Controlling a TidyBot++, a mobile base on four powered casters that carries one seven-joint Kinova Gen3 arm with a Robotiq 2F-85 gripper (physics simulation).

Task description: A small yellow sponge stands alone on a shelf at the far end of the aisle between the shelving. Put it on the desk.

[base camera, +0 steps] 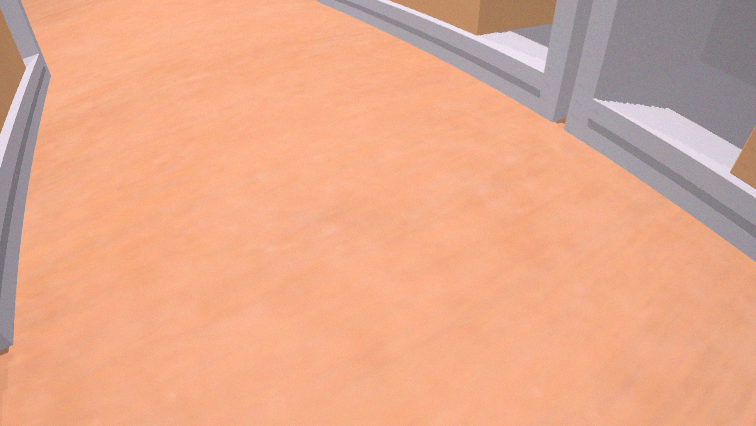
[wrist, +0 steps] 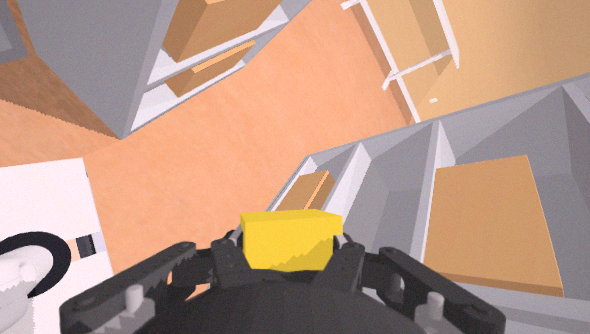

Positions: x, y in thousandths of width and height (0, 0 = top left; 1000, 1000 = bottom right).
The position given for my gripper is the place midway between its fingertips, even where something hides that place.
Labels:
My gripper shows in the wrist view (489, 711); in the base camera view it is out of frame. A yellow sponge shows in the wrist view (496, 720); in the base camera view it is out of frame.

